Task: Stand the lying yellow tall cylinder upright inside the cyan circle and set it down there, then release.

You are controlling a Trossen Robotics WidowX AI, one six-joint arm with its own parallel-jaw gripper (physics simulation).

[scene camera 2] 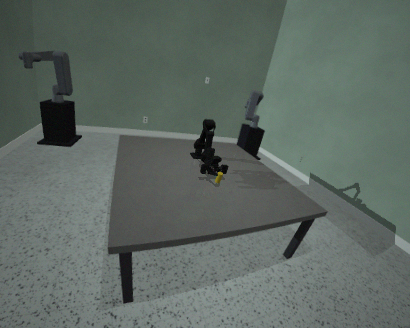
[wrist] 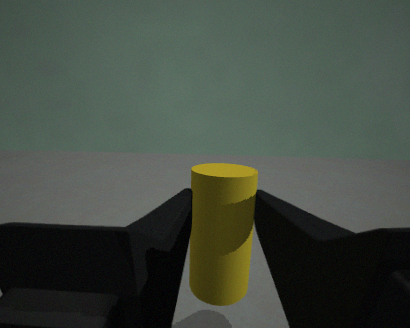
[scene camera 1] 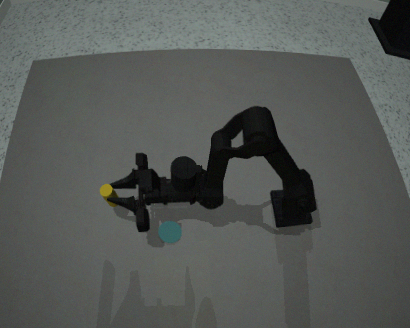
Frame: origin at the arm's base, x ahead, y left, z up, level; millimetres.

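Where they show: gripper, fingertip midpoint: (scene camera 2: pixel 219 175) (wrist: pixel 222 197) (scene camera 1: pixel 107 192); arm's base, origin of the base link: (scene camera 2: pixel 198 154) (scene camera 1: pixel 293 208).
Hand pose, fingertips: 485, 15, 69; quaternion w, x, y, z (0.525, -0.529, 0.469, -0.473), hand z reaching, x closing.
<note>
Each offset is from my fingertips to the top centre of the thing, as dx, dy, dz. "spot": to the spot under its first point. Level surfaces: height alone.
The yellow tall cylinder {-4, -1, +18} (scene camera 1: pixel 106 190) (scene camera 2: pixel 219 178) (wrist: pixel 220 240) is held between the fingertips, close to upright with a slight lean in the wrist view. My gripper (scene camera 1: pixel 110 193) (wrist: pixel 222 197) is shut on it, fingers level, gripping its upper part. A shadow shows below the cylinder's bottom end in the wrist view, apart from it, so it seems to be a little above the table. The cyan circle {spot: -158, +60, -84} (scene camera 1: pixel 170 232) lies flat on the table, to the lower right of the cylinder in scene camera 1, beside the gripper body. The circle does not show in scene camera 2 or the wrist view.
The grey table {dz -84} (scene camera 1: pixel 190 80) (scene camera 2: pixel 150 215) carries the black arm (scene camera 1: pixel 260 130) (scene camera 2: pixel 207 132), whose base (scene camera 1: pixel 292 212) stands at the right in scene camera 1. Two grey robot arms on black pedestals (scene camera 2: pixel 58 120) (scene camera 2: pixel 251 137) stand on the floor beyond the table.
</note>
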